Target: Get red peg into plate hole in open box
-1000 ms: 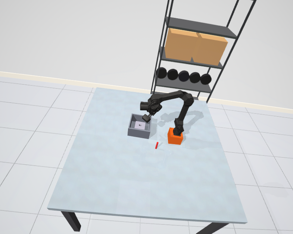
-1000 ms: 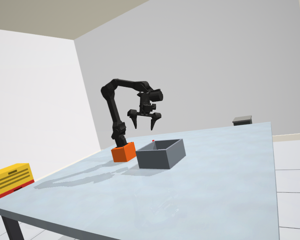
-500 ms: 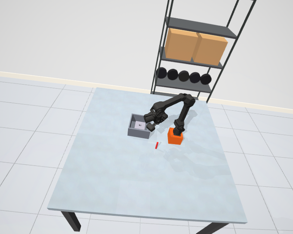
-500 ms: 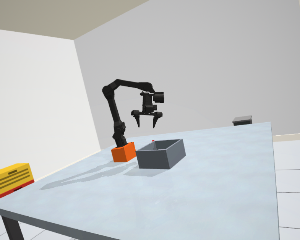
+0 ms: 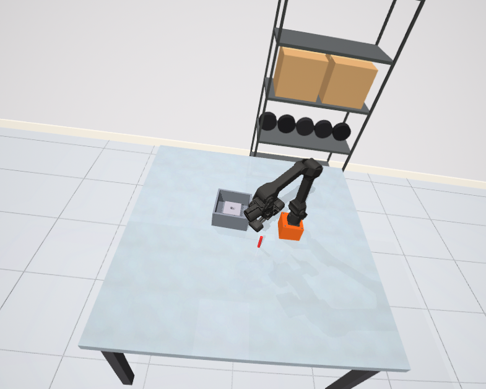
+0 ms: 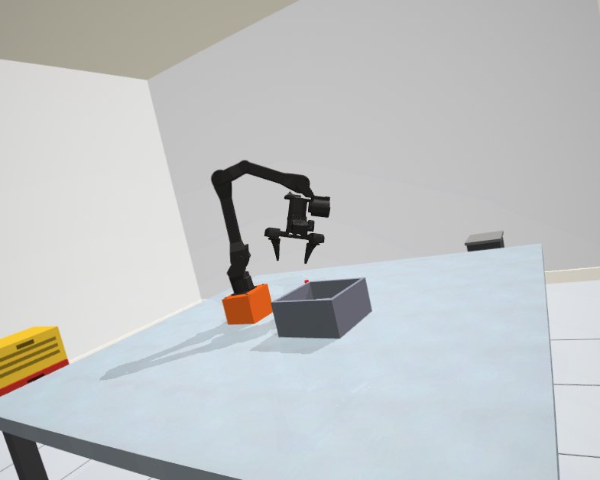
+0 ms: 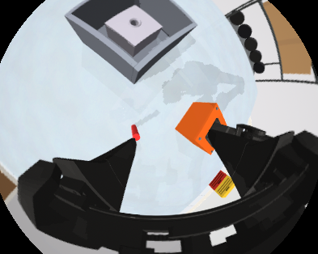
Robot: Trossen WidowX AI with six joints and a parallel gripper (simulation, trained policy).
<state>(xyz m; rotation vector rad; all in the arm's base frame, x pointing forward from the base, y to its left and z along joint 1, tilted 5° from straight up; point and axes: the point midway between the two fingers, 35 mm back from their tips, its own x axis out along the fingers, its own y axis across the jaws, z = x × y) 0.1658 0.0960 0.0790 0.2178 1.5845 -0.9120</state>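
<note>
Now: gripper tip 110 mm above the red peg, 40 mm to the right of it and 10 mm short of it. The rest, counted from my gripper tip: light grey plate 170 mm ahead, 150 mm to the right, 110 mm below; then grey box 170 mm ahead, 150 mm to the right, 130 mm below.
</note>
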